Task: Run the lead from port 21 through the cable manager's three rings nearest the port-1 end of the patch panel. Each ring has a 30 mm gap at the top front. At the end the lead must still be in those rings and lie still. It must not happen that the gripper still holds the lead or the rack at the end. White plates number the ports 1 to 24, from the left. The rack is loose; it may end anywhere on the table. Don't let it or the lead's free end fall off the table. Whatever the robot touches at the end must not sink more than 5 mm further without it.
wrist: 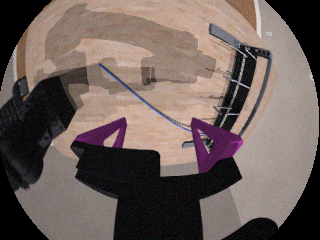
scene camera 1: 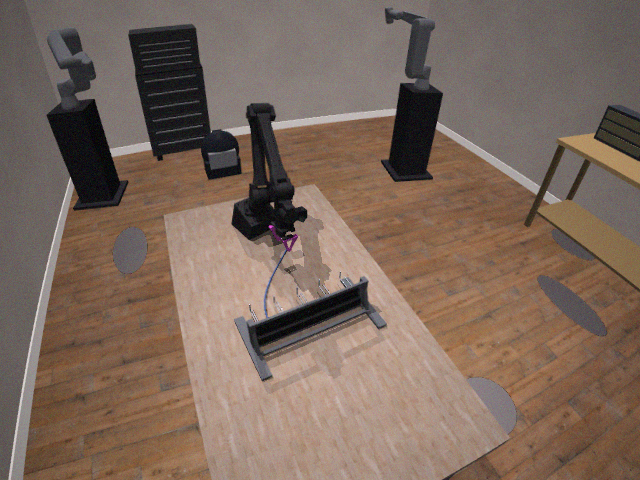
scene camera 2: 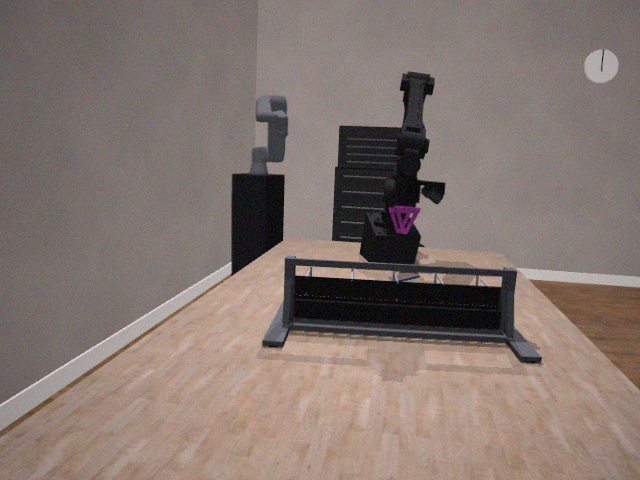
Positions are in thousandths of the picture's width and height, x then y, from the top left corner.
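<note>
I see my gripper (scene camera 2: 627,486), and the wrist view shows it too (wrist: 495,502). There is also a rack (scene camera 2: 776,659), which I can see again in the wrist view (wrist: 764,277) and in scene camera 1 (scene camera 1: 455,670).
</note>
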